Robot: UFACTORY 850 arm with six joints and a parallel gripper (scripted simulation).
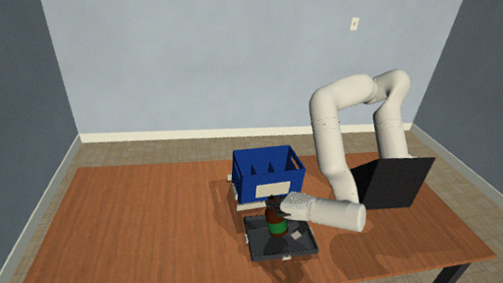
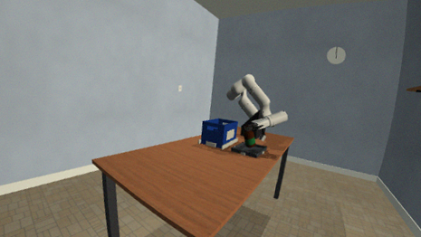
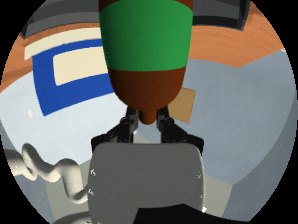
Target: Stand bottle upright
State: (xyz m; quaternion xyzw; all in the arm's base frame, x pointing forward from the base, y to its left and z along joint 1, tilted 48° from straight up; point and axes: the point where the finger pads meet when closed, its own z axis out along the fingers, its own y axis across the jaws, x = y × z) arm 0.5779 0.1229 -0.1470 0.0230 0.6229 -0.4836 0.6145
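Right now my hand is 1 cm past the bottle, 1 cm to the right of it and 6 cm above it. Round my hand: blue crate: 2 cm behind, 25 cm to the right, 9 cm below; then tray: 4 cm behind, 2 cm to the left, 16 cm below.
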